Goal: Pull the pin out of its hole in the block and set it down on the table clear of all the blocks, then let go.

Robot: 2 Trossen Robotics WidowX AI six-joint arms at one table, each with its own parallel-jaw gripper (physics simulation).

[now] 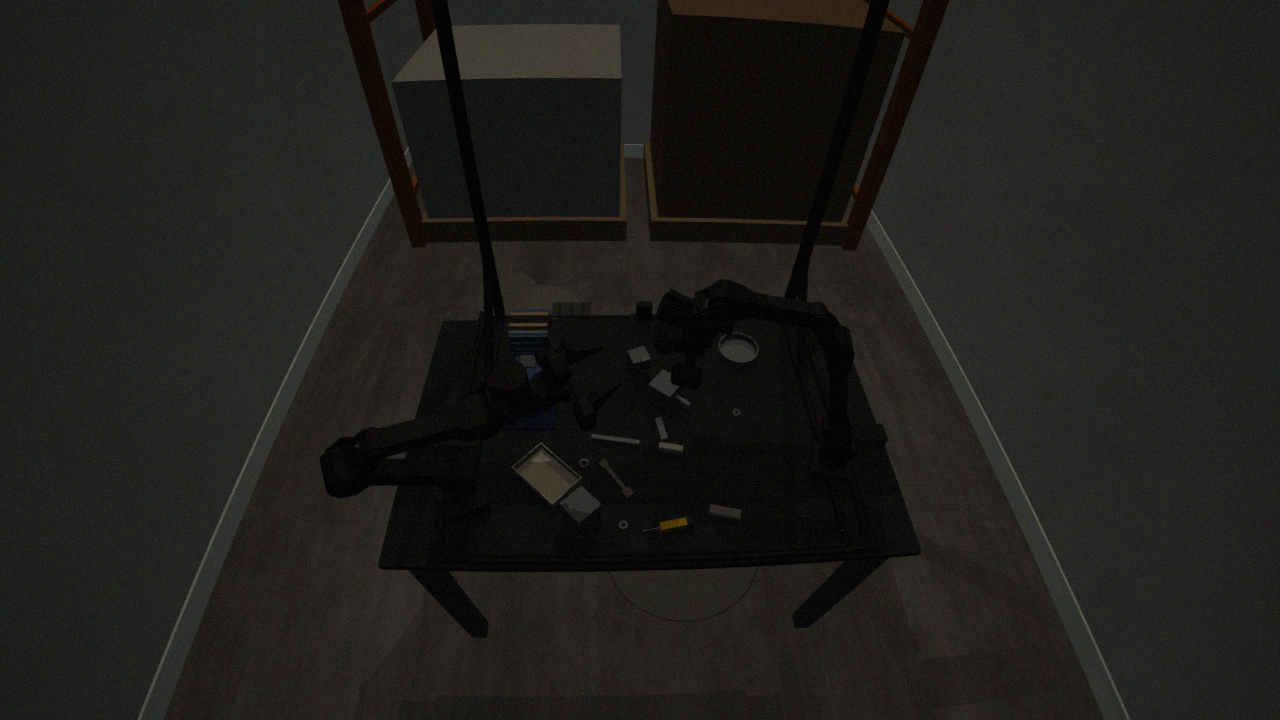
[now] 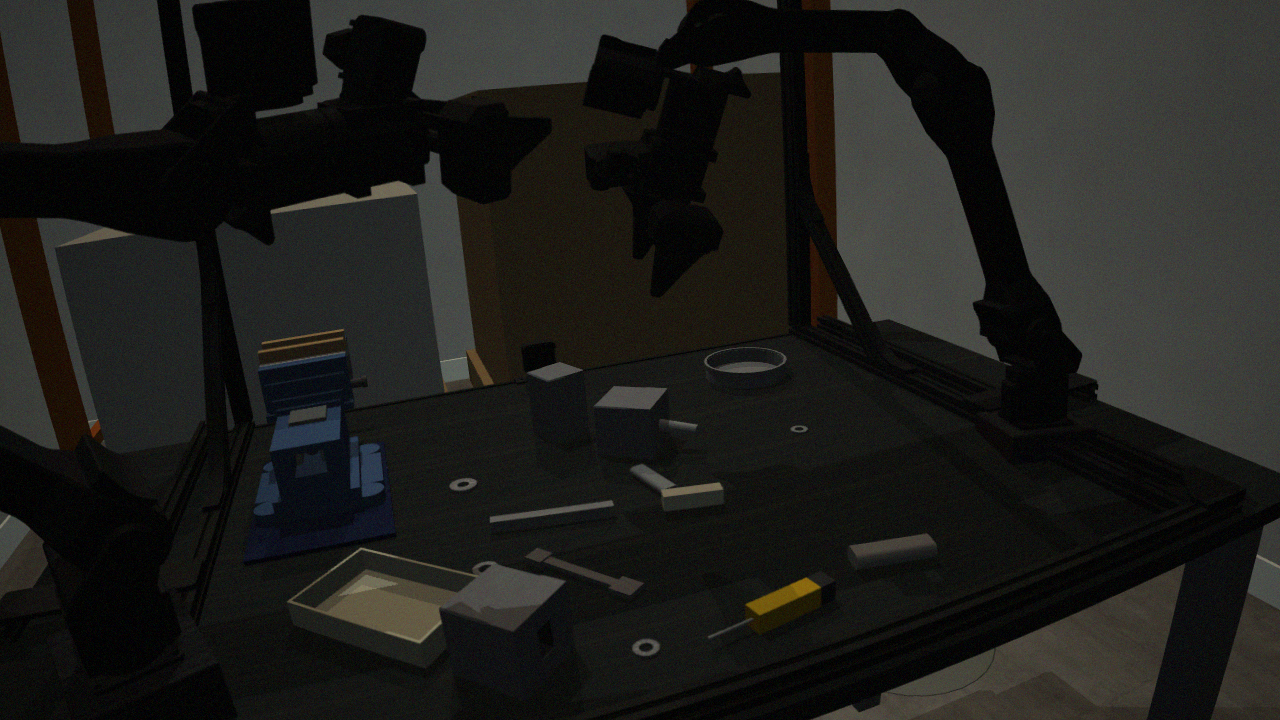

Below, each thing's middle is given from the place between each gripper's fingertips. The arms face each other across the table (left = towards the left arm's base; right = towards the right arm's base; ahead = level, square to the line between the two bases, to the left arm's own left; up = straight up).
Labels:
I see the grey rod (image 2: 555, 516) 20 cm below my left hand, 15 cm to the right of it and 7 cm ahead of it. From my left hand the other things lie so: round dish (image 2: 748, 367) 23 cm to the left, 20 cm below, 19 cm behind; wrench-like piece (image 2: 625, 587) 20 cm below, 17 cm ahead, 16 cm to the right.
I see the wrench-like piece 380 mm below my right hand and 30 mm ahead of it. The rest, counted from my right hand: round dish 390 mm to the left, 370 mm below, 330 mm behind; then grey rod 370 mm below, 70 mm behind, 10 mm to the left.

